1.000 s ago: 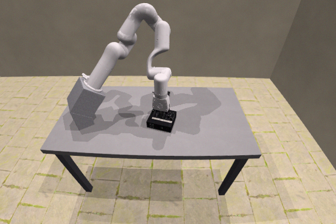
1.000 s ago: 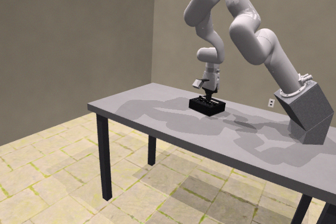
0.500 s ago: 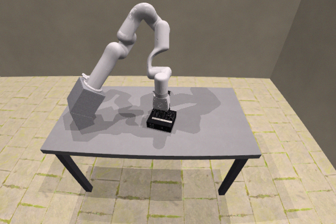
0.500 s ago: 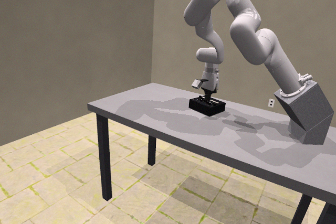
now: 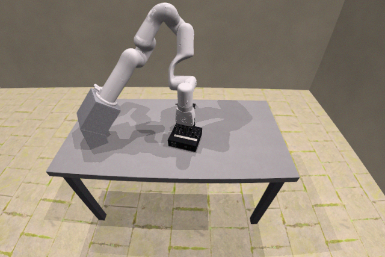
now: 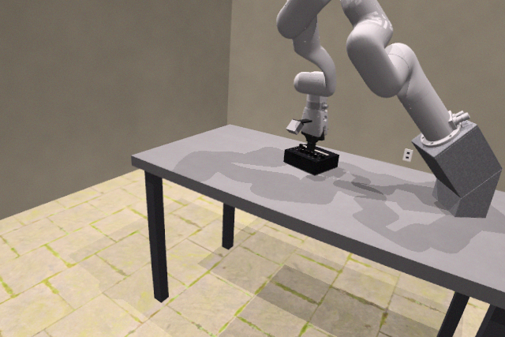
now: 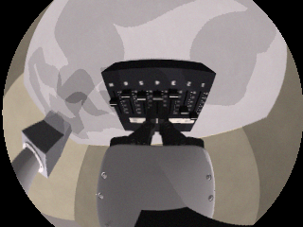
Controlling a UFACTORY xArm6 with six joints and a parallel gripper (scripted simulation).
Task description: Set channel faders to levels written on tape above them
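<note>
Right now my hand is 20 mm to the right of the fader and 10 mm above it. Also, from my hand: fader cap: 40 mm ahead, 10 mm to the right, 10 mm below.
</note>
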